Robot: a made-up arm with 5 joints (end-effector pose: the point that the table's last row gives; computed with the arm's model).
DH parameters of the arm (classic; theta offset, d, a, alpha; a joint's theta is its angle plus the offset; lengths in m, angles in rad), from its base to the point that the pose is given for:
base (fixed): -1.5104 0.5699 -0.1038 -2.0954
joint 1: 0 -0.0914 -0.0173 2.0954
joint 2: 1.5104 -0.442 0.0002 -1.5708
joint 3: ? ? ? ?
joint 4: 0 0.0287 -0.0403 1.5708
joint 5: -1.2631 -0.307 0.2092 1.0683
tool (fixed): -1.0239 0.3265 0 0
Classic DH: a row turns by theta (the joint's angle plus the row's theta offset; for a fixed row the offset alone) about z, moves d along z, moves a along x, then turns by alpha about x.
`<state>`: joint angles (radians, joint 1 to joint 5).
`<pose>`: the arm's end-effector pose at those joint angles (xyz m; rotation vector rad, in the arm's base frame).
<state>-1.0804 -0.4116 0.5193 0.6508 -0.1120</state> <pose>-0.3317 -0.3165 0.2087 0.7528 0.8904 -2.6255</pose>
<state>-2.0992 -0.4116 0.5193 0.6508 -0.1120</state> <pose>-0.0319 -0.5243 0.7042 0.2918 -0.1317 -2.1724</pose>
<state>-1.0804 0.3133 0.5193 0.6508 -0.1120</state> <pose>-0.2641 -0.4693 0.4289 -0.2064 0.7844 -2.4801</pose>
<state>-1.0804 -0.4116 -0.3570 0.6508 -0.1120</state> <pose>-0.0868 -0.4843 0.0647 0.9023 0.8308 -1.6995</pose>
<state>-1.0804 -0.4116 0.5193 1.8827 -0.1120</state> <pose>-0.0725 -0.5212 0.3691 -0.7543 1.4275 -2.0872</pose>
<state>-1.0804 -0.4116 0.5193 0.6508 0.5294</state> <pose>-0.2008 -0.3372 0.0288 1.0489 1.2993 -1.9539</pose>
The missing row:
joint 3: 0 0.1063 0.0017 1.5708
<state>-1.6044 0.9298 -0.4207 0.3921 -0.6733</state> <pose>0.1278 -0.6107 0.7581 -0.7073 0.2509 -1.7407</pose>
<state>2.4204 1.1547 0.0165 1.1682 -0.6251</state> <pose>0.1875 0.6421 0.5708 1.7572 2.2530 -0.0408</pose>
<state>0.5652 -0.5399 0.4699 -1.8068 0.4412</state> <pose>0.0848 0.5870 -0.0298 -1.0639 1.1625 1.0446</pose>
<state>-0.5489 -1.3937 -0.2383 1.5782 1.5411</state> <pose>0.2381 0.0405 -0.0648 1.3740 1.3787 -0.1818</pose>
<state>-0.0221 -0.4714 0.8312 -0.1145 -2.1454</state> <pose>0.1852 0.2856 0.5214 1.1568 -0.1065 1.0875</pose>
